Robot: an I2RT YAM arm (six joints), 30 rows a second.
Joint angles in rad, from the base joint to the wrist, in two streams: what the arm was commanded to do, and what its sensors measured. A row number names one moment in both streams.
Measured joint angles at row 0: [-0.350, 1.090, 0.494, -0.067, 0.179, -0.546]
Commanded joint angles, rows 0 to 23: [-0.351, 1.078, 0.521, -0.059, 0.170, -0.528]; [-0.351, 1.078, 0.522, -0.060, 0.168, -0.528]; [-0.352, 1.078, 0.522, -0.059, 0.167, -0.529]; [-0.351, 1.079, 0.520, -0.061, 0.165, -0.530]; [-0.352, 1.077, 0.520, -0.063, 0.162, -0.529]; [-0.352, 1.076, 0.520, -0.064, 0.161, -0.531]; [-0.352, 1.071, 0.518, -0.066, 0.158, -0.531]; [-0.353, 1.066, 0.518, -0.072, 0.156, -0.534]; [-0.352, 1.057, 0.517, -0.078, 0.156, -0.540]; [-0.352, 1.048, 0.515, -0.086, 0.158, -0.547]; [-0.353, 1.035, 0.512, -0.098, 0.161, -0.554]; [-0.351, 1.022, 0.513, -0.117, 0.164, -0.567]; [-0.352, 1.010, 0.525, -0.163, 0.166, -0.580]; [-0.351, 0.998, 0.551, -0.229, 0.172, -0.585]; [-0.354, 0.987, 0.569, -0.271, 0.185, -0.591]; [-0.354, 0.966, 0.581, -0.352, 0.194, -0.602]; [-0.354, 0.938, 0.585, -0.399, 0.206, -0.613]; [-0.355, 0.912, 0.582, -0.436, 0.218, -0.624]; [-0.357, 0.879, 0.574, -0.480, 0.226, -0.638]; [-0.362, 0.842, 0.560, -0.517, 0.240, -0.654]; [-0.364, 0.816, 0.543, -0.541, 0.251, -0.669]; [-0.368, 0.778, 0.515, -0.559, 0.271, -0.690]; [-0.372, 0.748, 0.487, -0.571, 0.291, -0.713]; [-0.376, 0.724, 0.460, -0.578, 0.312, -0.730]
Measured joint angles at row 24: [-0.365, 0.780, 0.516, -0.453, 0.246, -0.665]
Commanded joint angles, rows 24 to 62: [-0.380, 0.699, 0.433, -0.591, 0.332, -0.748]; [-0.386, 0.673, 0.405, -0.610, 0.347, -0.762]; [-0.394, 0.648, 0.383, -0.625, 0.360, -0.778]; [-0.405, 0.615, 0.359, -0.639, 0.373, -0.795]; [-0.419, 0.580, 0.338, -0.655, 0.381, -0.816]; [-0.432, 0.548, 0.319, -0.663, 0.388, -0.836]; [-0.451, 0.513, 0.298, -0.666, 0.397, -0.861]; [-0.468, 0.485, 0.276, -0.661, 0.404, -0.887]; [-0.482, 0.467, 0.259, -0.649, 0.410, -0.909]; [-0.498, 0.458, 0.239, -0.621, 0.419, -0.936]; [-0.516, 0.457, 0.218, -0.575, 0.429, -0.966]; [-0.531, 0.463, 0.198, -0.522, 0.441, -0.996]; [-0.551, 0.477, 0.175, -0.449, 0.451, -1.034]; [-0.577, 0.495, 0.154, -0.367, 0.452, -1.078]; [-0.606, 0.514, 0.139, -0.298, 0.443, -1.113]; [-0.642, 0.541, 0.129, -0.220, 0.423, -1.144]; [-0.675, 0.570, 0.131, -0.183, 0.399, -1.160]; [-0.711, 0.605, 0.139, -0.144, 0.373, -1.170]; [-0.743, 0.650, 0.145, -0.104, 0.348, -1.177]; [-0.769, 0.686, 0.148, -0.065, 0.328, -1.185]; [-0.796, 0.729, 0.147, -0.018, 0.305, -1.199]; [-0.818, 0.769, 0.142, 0.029, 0.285, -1.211]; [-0.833, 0.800, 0.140, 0.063, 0.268, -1.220]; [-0.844, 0.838, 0.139, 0.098, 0.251, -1.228]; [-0.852, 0.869, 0.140, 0.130, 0.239, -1.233]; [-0.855, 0.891, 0.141, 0.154, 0.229, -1.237]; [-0.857, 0.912, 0.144, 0.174, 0.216, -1.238]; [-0.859, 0.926, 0.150, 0.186, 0.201, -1.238]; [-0.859, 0.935, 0.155, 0.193, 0.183, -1.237]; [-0.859, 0.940, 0.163, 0.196, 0.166, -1.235]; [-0.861, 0.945, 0.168, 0.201, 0.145, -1.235]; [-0.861, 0.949, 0.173, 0.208, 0.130, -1.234]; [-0.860, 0.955, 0.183, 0.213, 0.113, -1.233]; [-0.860, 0.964, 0.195, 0.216, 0.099, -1.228]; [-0.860, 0.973, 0.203, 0.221, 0.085, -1.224]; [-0.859, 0.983, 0.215, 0.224, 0.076, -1.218]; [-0.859, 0.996, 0.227, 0.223, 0.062, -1.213]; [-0.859, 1.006, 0.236, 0.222, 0.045, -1.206]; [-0.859, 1.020, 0.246, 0.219, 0.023, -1.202]
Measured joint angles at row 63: [-0.857, 0.996, 0.176, 0.165, 0.105, -1.227]
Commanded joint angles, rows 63 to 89: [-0.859, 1.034, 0.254, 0.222, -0.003, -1.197]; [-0.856, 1.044, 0.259, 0.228, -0.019, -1.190]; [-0.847, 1.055, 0.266, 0.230, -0.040, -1.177]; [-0.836, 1.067, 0.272, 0.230, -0.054, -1.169]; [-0.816, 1.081, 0.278, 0.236, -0.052, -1.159]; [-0.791, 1.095, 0.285, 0.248, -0.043, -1.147]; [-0.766, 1.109, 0.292, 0.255, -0.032, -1.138]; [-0.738, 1.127, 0.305, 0.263, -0.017, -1.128]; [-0.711, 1.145, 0.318, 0.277, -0.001, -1.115]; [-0.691, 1.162, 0.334, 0.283, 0.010, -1.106]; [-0.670, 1.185, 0.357, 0.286, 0.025, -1.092]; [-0.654, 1.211, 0.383, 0.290, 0.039, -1.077]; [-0.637, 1.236, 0.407, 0.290, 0.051, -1.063]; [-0.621, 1.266, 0.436, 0.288, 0.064, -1.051]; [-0.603, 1.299, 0.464, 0.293, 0.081, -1.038]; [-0.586, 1.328, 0.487, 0.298, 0.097, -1.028]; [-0.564, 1.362, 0.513, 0.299, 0.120, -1.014]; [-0.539, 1.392, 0.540, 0.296, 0.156, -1.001]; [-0.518, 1.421, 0.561, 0.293, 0.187, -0.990]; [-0.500, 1.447, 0.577, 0.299, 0.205, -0.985]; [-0.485, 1.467, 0.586, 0.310, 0.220, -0.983]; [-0.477, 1.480, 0.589, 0.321, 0.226, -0.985]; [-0.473, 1.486, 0.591, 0.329, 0.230, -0.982]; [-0.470, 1.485, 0.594, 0.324, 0.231, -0.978]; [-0.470, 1.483, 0.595, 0.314, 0.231, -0.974]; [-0.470, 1.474, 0.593, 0.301, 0.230, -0.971]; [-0.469, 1.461, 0.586, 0.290, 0.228, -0.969]
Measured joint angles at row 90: [-0.472, 1.485, 0.560, 0.265, 0.196, -1.006]
